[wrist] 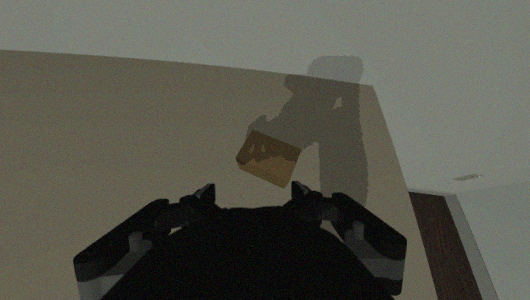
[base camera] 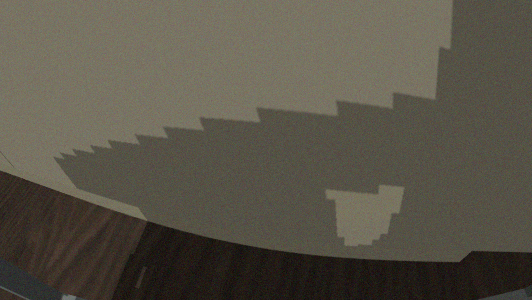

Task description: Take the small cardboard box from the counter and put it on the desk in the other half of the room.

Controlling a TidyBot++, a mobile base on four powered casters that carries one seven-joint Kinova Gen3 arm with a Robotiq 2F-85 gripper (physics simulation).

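Places are measured from the arm's base along level axes (x ahead, y left, z up), in metres.
Pixels of known places: gripper, fingertip midpoint: [wrist: 253,190].
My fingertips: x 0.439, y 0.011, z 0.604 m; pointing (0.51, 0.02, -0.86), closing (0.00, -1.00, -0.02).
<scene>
Behind a point stands the place of what it marks.
The small cardboard box [wrist: 270,159] {y -0.014, x 0.493, z 0.564 m} is orange-brown and lies on the tan counter [wrist: 125,125] {y 0.300, x 0.606, z 0.514 m} in the wrist view, near the counter's right end, turned at an angle. The arm's shadow falls over its upper part. My gripper [wrist: 253,190] {y 0.011, x 0.439, z 0.604 m} is open, with its fingertips wide apart and nothing between them. The box shows beyond the fingertips, nearer to the right one, and is apart from the gripper. The box and the gripper do not show in the base camera view. The desk cannot be made out in either view.
A pale wall [wrist: 175,30] {y 0.214, x 0.854, z 0.591 m} stands behind the counter and continues to the right. Dark wood floor [wrist: 450,240] {y -1.486, x 0.162, z -0.396 m} [base camera: 65,225] {y 0.377, x 0.282, z -0.396 m} shows beside the counter and along the bottom of the base view. A large pale surface [base camera: 200,60] {y 0.041, x 0.220, z -0.102 m} with a jagged shadow fills most of the base view.
</scene>
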